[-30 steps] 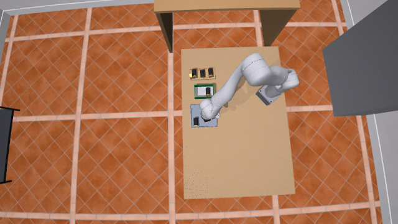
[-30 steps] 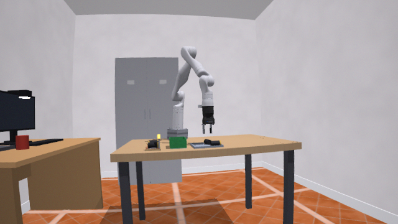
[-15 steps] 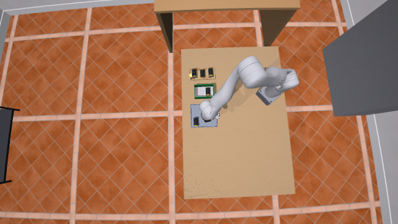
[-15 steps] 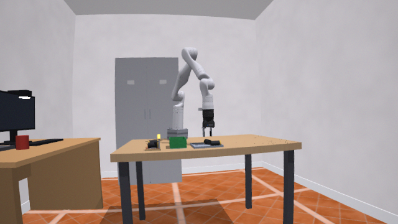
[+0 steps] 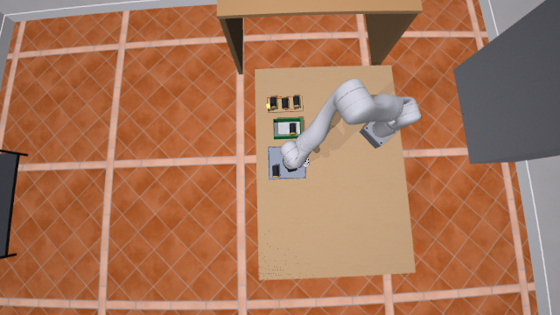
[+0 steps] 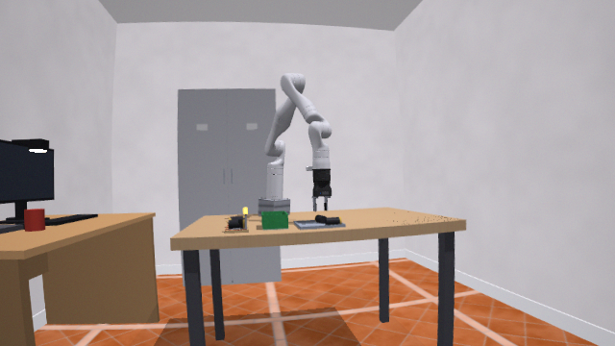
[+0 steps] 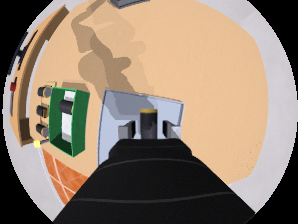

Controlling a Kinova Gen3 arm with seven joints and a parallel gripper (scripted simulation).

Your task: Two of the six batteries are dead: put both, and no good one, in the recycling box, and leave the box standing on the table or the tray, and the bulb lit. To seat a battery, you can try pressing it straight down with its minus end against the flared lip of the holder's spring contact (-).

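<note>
The grey tray is 50 mm ahead of my hand, 10 mm to the right of it and 70 mm below it. Round my hand: green recycling box (70 mm ahead, 190 mm to the right, 60 mm below).
</note>
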